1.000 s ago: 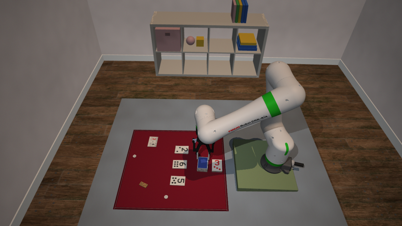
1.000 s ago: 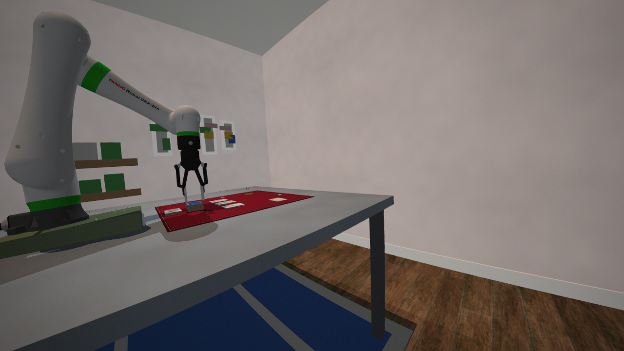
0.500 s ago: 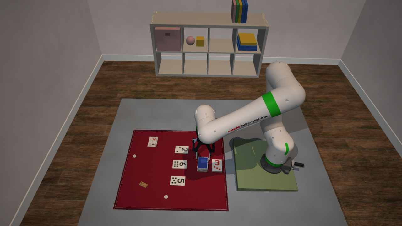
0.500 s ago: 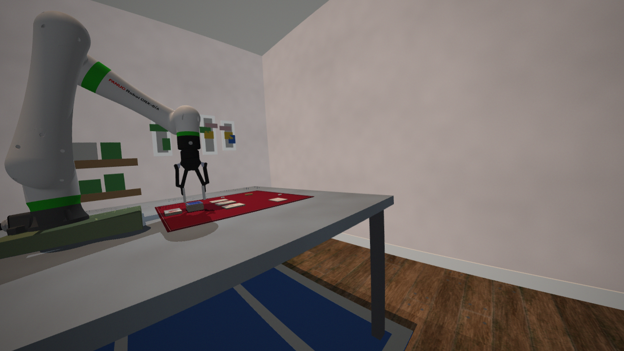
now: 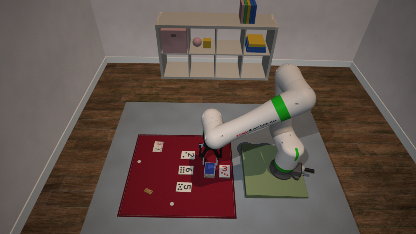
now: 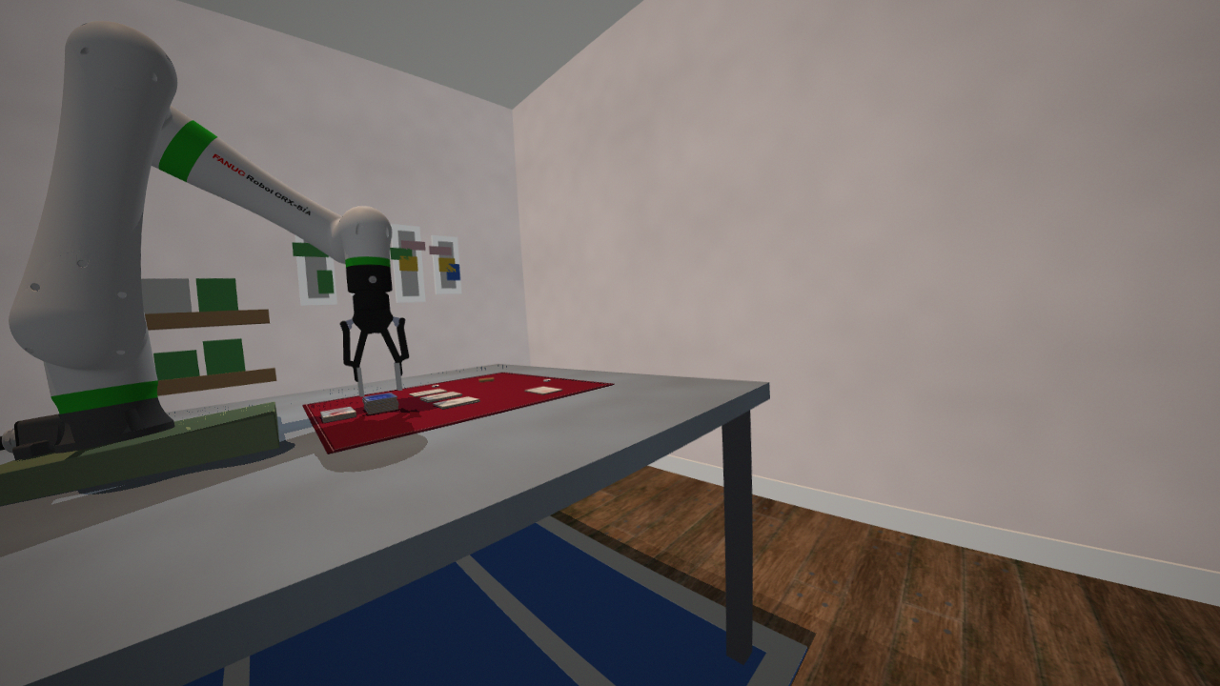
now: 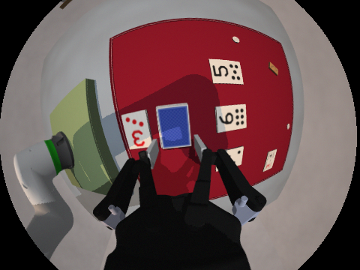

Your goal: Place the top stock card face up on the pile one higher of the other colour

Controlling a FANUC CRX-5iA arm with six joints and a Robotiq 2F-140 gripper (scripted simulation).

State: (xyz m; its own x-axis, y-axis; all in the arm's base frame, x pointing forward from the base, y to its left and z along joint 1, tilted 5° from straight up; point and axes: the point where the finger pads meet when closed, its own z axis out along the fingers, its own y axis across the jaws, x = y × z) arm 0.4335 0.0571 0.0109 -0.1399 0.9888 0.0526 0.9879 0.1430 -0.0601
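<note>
The red 3 card is 90 mm behind my hand, 60 mm below it and 20 mm to the left of it. Also, from my hand: red card cloth (170 mm ahead, 80 mm below, 70 mm to the left); black 6 card (140 mm ahead, 70 mm below, 50 mm to the left); black 5 card (170 mm to the left, 120 mm ahead, 70 mm below).
</note>
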